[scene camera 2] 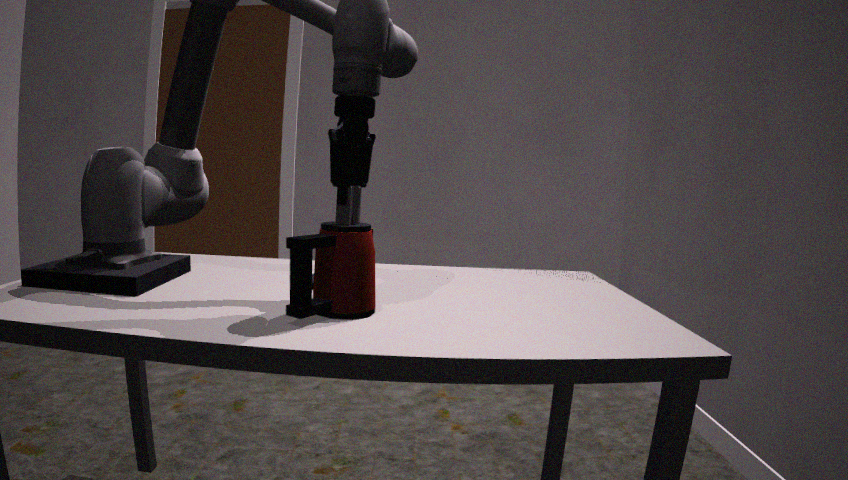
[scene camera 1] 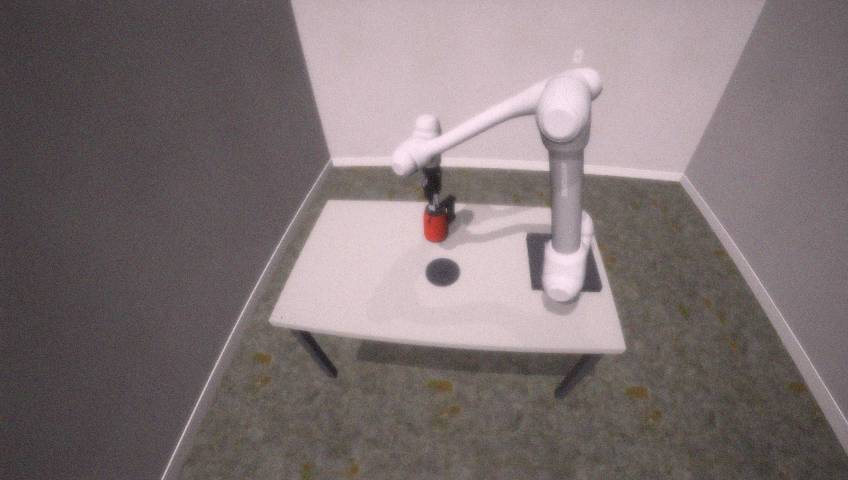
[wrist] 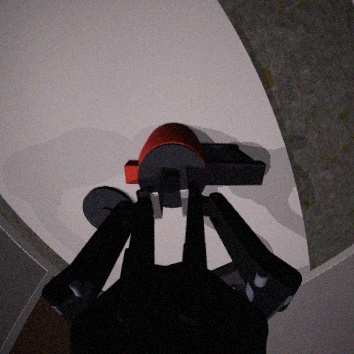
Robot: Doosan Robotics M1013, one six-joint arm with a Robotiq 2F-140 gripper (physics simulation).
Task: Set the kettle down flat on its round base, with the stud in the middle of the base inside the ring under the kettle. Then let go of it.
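Observation:
The red kettle [scene camera 1: 436,228] [scene camera 2: 355,273] [wrist: 172,132] stands upright on the table, with a dark lid and a black handle [scene camera 2: 301,276] [wrist: 230,172]. My gripper [scene camera 1: 434,206] [scene camera 2: 348,218] [wrist: 171,176] points down above the lid, its fingers shut on the small lid knob at the centre. The round black base [scene camera 1: 442,271] [wrist: 95,206] lies flat on the table, nearer the front than the kettle in scene camera 1 and apart from it. A small mark shows at its middle in the wrist view. The ring under the kettle is hidden.
The white table [scene camera 1: 357,255] [scene camera 2: 505,315] bears everything. The arm's foot stands on a dark mounting plate [scene camera 1: 537,261] [scene camera 2: 77,278], right of the base in scene camera 1. The table's back edge runs close behind the kettle there. Walls stand around the table.

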